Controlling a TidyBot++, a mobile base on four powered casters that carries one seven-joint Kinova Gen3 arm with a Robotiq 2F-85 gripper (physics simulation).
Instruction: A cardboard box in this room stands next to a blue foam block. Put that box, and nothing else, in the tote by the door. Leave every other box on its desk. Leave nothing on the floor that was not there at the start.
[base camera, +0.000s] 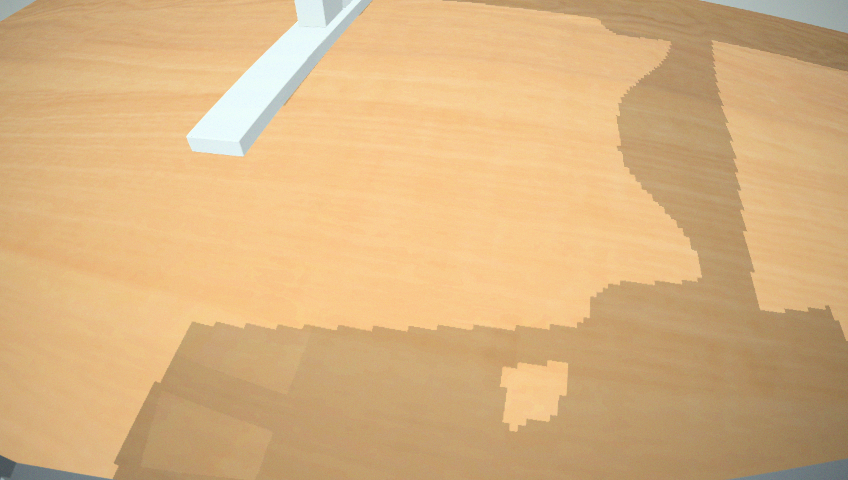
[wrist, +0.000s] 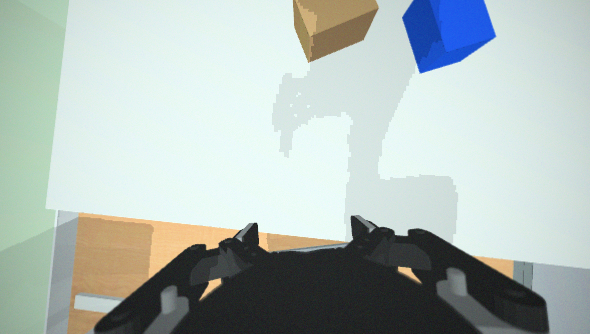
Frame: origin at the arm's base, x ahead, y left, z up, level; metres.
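Where they show: gripper, fingertip midpoint: (wrist: 304, 229).
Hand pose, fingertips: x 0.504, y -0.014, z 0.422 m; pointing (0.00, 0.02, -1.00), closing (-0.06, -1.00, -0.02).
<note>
Things, the pixels of their top centre, and the offset from my fingertips. "spot": a spot on its surface instead. Level surfaces: height alone.
- brown cardboard box, surface spot: (wrist: 337, 27) spot: dx +0.225, dy -0.073, dz -0.052 m
- white desk, surface height: dz -0.098 m
- blue foam block, top centre: (wrist: 459, 9) dx +0.222, dy -0.222, dz -0.053 m
- white desk foot, surface spot: (base camera: 255, 89) spot: dx +0.154, dy +0.246, dz -0.793 m
- wooden floor, surface height: dz -0.818 m
A brown cardboard box (wrist: 337, 27) stands on the white desk (wrist: 175, 125) at the top of the wrist view, cut off by the view's edge. A blue foam block (wrist: 452, 30) stands just to its right, with a small gap between them. My gripper (wrist: 304, 229) is open and empty. It hangs above the near edge of the desk, with the box and the block beyond its fingertips. The tote by the door does not show in either view.
A white desk foot (base camera: 255, 89) with part of its leg (base camera: 311, 13) stands on the wooden floor (base camera: 416, 178) ahead of the base. A green wall (wrist: 25, 125) rises at the left of the desk. The arm's shadow falls across the desk top.
</note>
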